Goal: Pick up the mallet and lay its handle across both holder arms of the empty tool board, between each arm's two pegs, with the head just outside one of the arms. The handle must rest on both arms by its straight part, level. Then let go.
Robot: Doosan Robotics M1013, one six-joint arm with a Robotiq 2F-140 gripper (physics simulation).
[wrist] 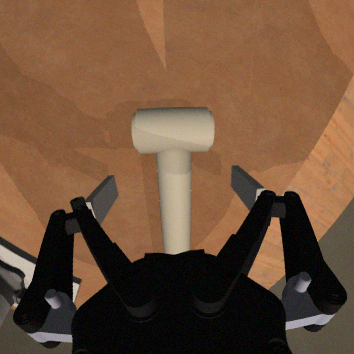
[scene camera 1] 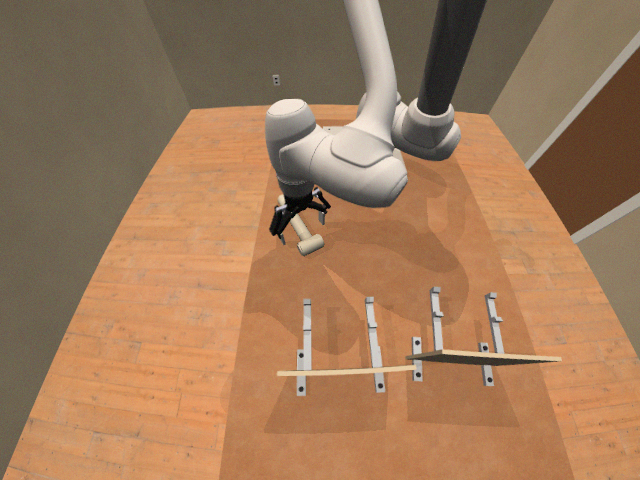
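A cream mallet lies on the brown mat. In the wrist view its head is above centre and its handle runs down toward the gripper body, which hides the handle's end. My gripper is open and empty above the mallet, its fingers to either side of the handle, apart from it. In the scene view a left tool board has two grey holder arms. A right tool board has two more. No tool shows on either board.
The boards stand side by side at the near part of the mat, their arms pointing toward the robot. Grey feet with dark bolts show at the boards. Wooden flooring lies beside the mat. The arm's base is at the back.
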